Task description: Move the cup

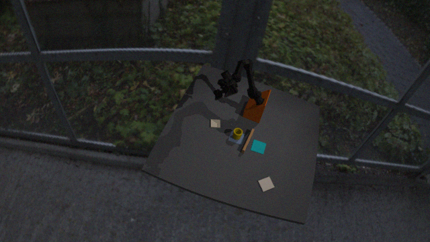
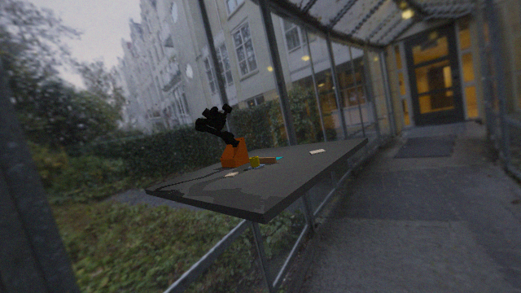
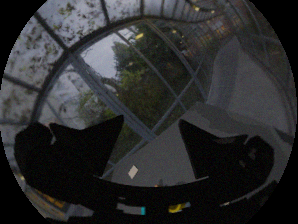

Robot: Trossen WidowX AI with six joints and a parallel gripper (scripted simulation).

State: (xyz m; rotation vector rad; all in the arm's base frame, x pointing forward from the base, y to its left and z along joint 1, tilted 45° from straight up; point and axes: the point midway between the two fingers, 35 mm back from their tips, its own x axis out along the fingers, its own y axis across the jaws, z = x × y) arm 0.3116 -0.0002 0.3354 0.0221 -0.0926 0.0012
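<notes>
Now: gripper tip 70 mm past the yellow cup, 170 mm to the right of it and 370 mm above it. From my gripper tip the other things lie so: grey-blue pad: 70 mm behind, 170 mm to the left, 410 mm below; wooden bar: 70 mm behind, 270 mm to the left, 390 mm below; teal pad: 70 mm behind, 370 mm to the left, 410 mm below.
</notes>
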